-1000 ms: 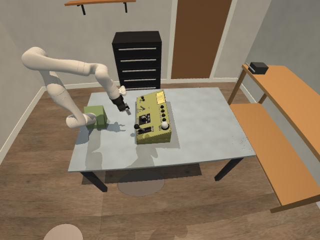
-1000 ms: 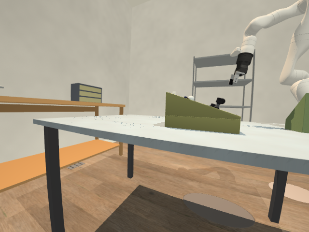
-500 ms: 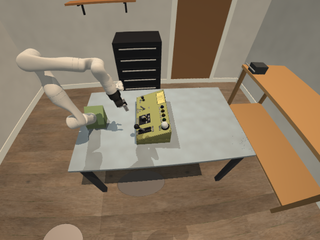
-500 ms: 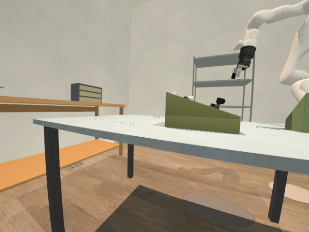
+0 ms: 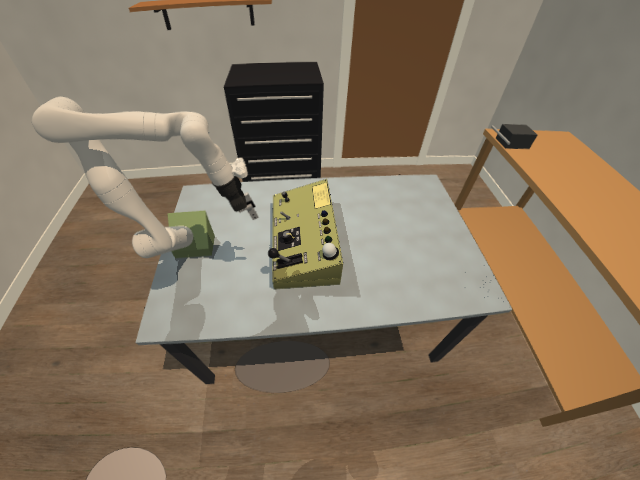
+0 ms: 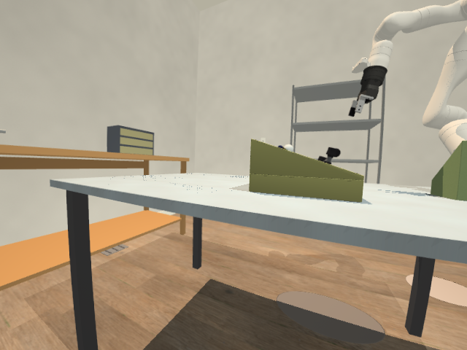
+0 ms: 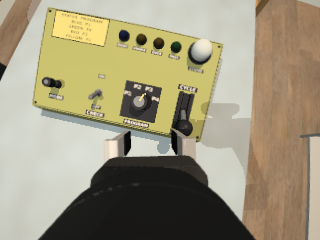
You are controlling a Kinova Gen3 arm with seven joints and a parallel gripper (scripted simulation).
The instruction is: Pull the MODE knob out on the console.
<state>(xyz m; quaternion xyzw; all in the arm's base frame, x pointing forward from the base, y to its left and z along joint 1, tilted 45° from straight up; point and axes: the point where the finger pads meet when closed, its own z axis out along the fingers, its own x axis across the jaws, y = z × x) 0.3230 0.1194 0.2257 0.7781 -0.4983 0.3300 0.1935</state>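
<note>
My gripper is now 300 mm to the right of the black mode knob, 200 mm above it and 90 mm short of it. The rest, counted from my hand: olive console (230 mm below, 130 mm ahead, 120 mm to the left); black lever (190 mm below, 90 mm ahead, 60 mm to the right); program dial (210 mm below, 120 mm ahead, 60 mm to the left).
</note>
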